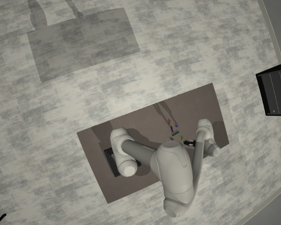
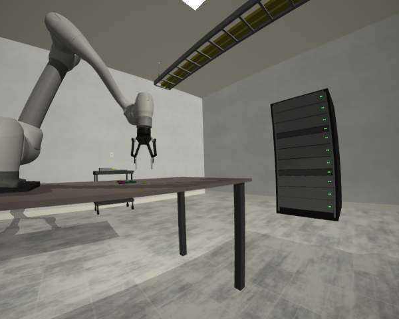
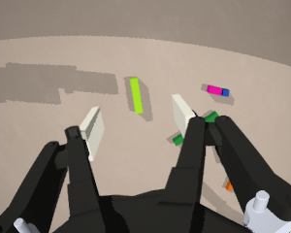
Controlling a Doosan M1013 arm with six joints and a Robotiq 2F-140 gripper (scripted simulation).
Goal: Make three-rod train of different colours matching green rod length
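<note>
My hand is 100 mm above the lime rod. Also, from my hand: magenta rod 100 mm behind, 50 mm to the left, 100 mm below; purple rod 70 mm behind, 150 mm to the left, 100 mm below; green rod 50 mm behind, 90 mm to the left, 100 mm below.
</note>
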